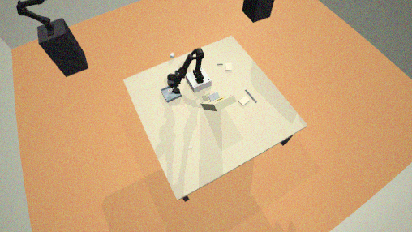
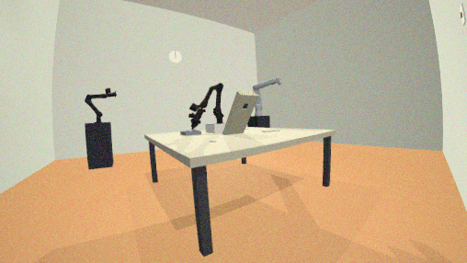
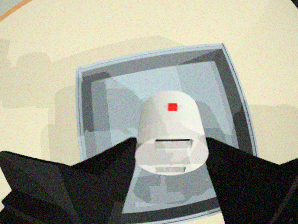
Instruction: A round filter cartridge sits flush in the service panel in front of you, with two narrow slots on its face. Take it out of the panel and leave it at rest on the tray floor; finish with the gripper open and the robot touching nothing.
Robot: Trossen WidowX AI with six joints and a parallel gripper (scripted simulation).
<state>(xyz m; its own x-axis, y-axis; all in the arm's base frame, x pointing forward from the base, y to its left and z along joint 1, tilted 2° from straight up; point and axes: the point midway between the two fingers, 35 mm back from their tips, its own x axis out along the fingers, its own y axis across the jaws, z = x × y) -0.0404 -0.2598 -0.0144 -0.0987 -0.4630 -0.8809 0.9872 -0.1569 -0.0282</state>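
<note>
Right now my gripper tip is right at the white round filter cartridge. Also, from my gripper tip: service panel: 37 cm ahead, 29 cm to the left, 13 cm above; then blue-grey tray: 4 cm below, 1 cm to the right.
</note>
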